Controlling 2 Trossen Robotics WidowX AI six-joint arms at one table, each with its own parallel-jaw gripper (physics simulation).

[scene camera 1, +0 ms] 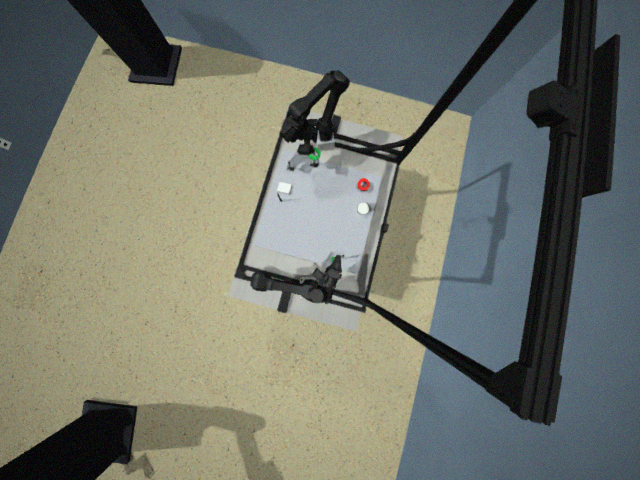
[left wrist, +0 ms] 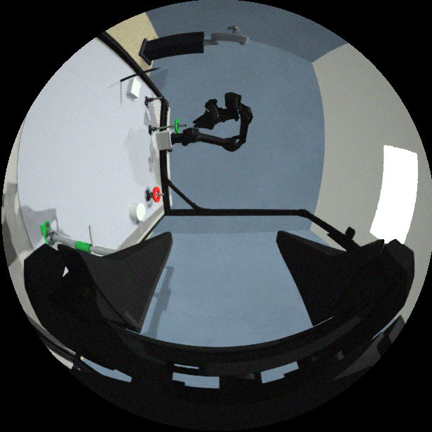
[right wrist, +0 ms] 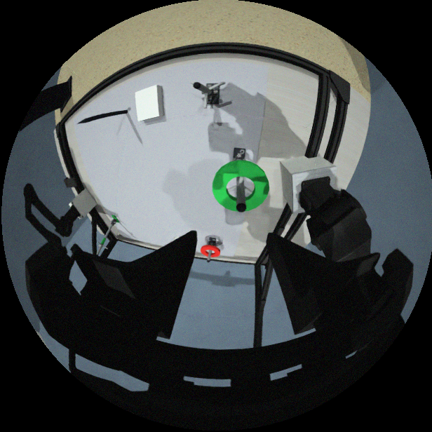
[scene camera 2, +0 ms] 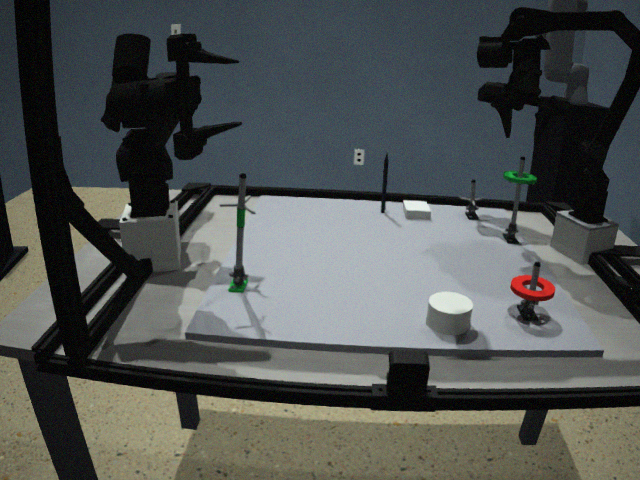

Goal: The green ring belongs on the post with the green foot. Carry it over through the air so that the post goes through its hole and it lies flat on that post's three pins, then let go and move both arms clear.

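Seen in the pictures: left gripper, fingertip midpoint: (scene camera 1: 338, 254) (scene camera 2: 239, 92); right gripper, fingertip midpoint: (scene camera 1: 314, 147) (scene camera 2: 521, 140); left arm's base, link origin: (scene camera 2: 149, 210); right arm's base, link origin: (scene camera 1: 325, 135) (scene camera 2: 588, 217).
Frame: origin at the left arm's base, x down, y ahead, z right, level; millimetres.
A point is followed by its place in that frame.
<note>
The green ring (scene camera 1: 318, 153) {x -55, y 718, z 63 mm} (scene camera 2: 509, 177) {x -54, y 686, z 49 mm} (left wrist: 177, 121) (right wrist: 220, 186) lies flat near the top of a tall grey post (scene camera 2: 515, 209) {x 16, y 716, z 44 mm} with a black foot, which passes through its hole. My right gripper (scene camera 2: 508, 135) {x -128, y 711, z 39 mm} (right wrist: 232, 236) is open and empty, pointing down above the ring, slightly left of it in scene camera 2. The post with the green foot (scene camera 2: 239, 248) {x 13, y 152, z 163 mm} stands upright at the left in scene camera 2, with a green band and thin pins; its green foot (left wrist: 45, 232) (right wrist: 115, 219) shows in both wrist views. My left gripper (scene camera 2: 239, 93) {x -220, y 158, z 137 mm} (left wrist: 225, 237) is open, empty and high behind that post.
A red ring (scene camera 2: 547, 295) {x 35, y 578, z 358 mm} (right wrist: 204, 251) sits on a short post at the front right in scene camera 2, beside a white cylinder (scene camera 2: 449, 313) {x 51, y 420, z 346 mm}. A bare short post (scene camera 2: 472, 193) {x 28, y 690, z -100 mm}, a white box (scene camera 2: 416, 209) {x 65, y 559, z -112 mm} and a thin black spike (scene camera 2: 384, 183) {x 16, y 495, z -155 mm} stand at the back.
</note>
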